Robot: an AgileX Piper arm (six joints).
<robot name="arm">
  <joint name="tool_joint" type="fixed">
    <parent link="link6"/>
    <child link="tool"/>
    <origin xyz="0 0 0" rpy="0 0 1.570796"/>
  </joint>
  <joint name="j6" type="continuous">
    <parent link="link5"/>
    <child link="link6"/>
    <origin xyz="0 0.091 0" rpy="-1.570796 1.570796 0"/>
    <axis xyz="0 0 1"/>
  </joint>
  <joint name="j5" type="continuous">
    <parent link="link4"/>
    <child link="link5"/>
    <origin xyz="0 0 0" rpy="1.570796 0 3.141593"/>
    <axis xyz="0 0 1"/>
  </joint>
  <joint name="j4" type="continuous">
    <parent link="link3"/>
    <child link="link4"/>
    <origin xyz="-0.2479 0.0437 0" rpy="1.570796 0 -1.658"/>
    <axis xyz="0 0 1"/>
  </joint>
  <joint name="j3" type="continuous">
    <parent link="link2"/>
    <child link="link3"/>
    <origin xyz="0.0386 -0.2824 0" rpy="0 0 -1.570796"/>
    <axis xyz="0 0 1"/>
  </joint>
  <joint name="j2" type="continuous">
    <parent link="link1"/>
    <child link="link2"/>
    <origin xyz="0 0 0" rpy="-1.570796 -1.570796 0"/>
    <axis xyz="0 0 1"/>
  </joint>
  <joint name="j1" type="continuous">
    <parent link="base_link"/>
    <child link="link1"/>
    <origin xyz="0 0 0.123"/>
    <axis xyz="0 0 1"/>
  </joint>
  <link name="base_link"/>
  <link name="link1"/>
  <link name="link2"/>
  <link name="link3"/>
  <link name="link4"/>
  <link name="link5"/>
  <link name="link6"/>
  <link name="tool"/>
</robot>
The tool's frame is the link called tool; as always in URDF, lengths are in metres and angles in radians. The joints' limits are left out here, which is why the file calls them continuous.
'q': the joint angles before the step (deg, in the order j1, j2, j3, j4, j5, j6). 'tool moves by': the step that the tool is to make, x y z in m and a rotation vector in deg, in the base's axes. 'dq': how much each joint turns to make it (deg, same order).
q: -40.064, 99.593, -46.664, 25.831, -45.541, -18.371
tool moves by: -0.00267, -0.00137, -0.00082, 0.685, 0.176, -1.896
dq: 0.001, -0.053, -0.001, 2.811, 0.117, -1.609
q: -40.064, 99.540, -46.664, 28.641, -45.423, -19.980
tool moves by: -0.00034, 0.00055, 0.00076, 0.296, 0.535, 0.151
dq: 0.000, -0.337, -0.001, 0.247, 0.830, -0.620
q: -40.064, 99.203, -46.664, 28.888, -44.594, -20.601
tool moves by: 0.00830, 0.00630, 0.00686, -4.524, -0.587, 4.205
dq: 0.894, -0.063, 0.001, -5.874, -2.969, 1.917
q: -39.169, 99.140, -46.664, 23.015, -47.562, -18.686
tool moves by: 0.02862, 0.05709, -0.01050, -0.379, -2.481, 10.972
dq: 10.205, -0.002, 4.312, -2.908, -5.634, 4.725
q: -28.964, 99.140, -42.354, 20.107, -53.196, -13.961
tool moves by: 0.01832, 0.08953, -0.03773, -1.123, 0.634, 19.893
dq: 13.983, 3.834, 8.141, -8.887, -10.805, 6.066
